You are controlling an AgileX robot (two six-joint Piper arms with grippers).
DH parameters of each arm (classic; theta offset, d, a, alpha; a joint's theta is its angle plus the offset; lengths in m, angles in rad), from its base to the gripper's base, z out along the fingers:
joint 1: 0 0.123 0 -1.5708
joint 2: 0.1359 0 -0.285 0
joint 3: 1.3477 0 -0.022 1.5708
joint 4: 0 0.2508 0 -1.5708
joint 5: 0 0 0.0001 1.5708
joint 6: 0 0.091 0 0
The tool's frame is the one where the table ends.
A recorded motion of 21 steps. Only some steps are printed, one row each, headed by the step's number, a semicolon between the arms.
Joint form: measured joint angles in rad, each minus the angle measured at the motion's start. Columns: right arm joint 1, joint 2, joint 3, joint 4, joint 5, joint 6; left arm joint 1, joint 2, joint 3, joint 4, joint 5, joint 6.
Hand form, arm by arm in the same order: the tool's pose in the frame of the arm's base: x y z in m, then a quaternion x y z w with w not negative. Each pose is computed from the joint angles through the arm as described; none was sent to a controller.
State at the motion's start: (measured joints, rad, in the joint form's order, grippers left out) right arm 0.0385 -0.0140 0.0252 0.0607 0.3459 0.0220; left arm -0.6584 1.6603 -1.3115 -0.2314 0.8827 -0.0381
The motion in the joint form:
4: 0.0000 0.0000 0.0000 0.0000 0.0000 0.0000; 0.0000 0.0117 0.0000 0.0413 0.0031 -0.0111
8: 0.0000 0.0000 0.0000 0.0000 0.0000 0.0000; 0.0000 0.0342 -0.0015 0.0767 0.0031 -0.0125
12: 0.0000 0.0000 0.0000 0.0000 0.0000 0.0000; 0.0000 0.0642 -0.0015 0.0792 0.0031 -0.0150
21: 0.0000 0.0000 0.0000 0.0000 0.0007 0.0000; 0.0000 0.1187 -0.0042 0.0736 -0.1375 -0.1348
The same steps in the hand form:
4: 0.0531 0.0039 0.1743 0.00993 0.79556 0.04377 0.60422; 0.2695 -0.2253 0.2713 0.25051 0.94273 -0.14950 0.16169
8: 0.0531 0.0039 0.1743 0.00993 0.79556 0.04377 0.60422; 0.2736 -0.2254 0.2634 0.25800 0.94411 -0.13113 0.15782
12: 0.0531 0.0039 0.1743 0.00993 0.79556 0.04377 0.60422; 0.2769 -0.2278 0.2527 0.25728 0.94731 -0.12468 0.14447
21: 0.0531 0.0039 0.1743 0.00992 0.79577 0.04376 0.60394; 0.2924 -0.2385 0.2383 0.19035 0.95404 -0.14919 0.17700

